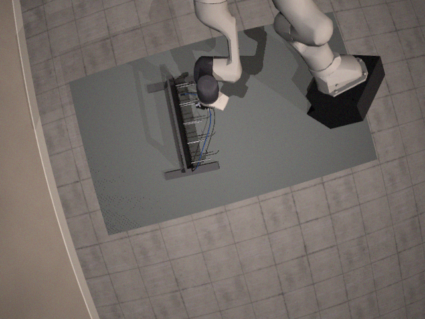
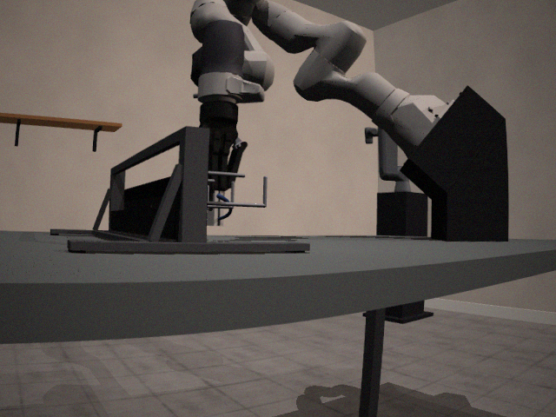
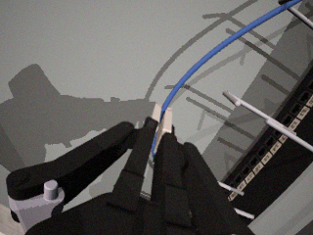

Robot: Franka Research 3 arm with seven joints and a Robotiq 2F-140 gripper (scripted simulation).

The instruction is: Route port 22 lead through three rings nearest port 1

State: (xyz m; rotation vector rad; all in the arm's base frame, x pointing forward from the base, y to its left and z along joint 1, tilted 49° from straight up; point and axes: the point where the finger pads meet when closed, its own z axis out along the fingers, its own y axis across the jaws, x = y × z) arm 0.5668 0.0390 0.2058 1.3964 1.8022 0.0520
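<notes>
My gripper is now 17 cm short of the rack, 5 cm to the right of it and 1 cm below it.
</notes>
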